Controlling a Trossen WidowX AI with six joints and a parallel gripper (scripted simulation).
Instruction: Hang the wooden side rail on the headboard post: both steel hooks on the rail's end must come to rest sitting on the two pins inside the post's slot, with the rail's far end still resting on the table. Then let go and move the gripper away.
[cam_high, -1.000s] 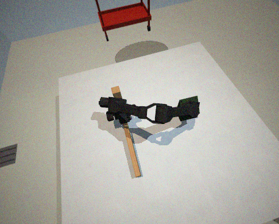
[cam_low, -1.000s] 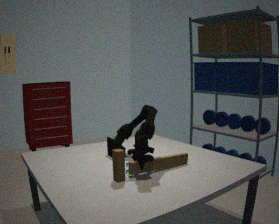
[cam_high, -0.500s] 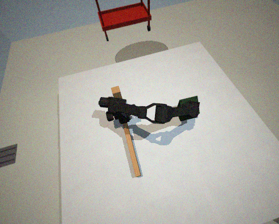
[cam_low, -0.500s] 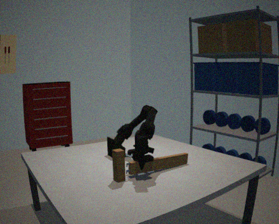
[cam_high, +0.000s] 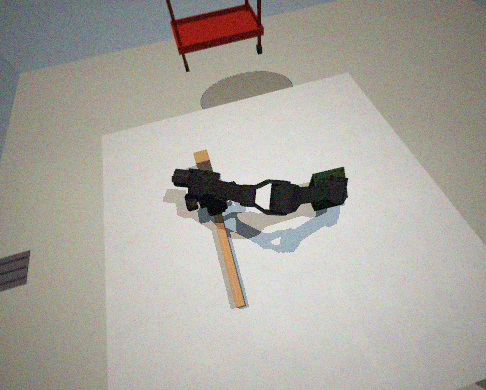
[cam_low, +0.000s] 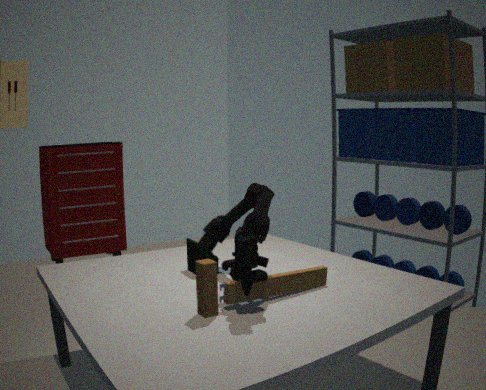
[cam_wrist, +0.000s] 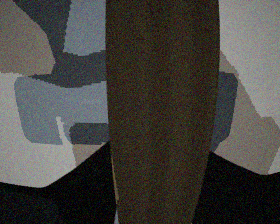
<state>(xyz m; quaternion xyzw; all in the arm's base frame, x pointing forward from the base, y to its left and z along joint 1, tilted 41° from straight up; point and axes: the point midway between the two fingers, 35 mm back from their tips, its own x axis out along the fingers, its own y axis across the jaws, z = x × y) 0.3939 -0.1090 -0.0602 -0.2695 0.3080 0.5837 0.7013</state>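
The headboard post is 2 cm behind my gripper tip, 14 cm to the right of it and 4 cm above it.
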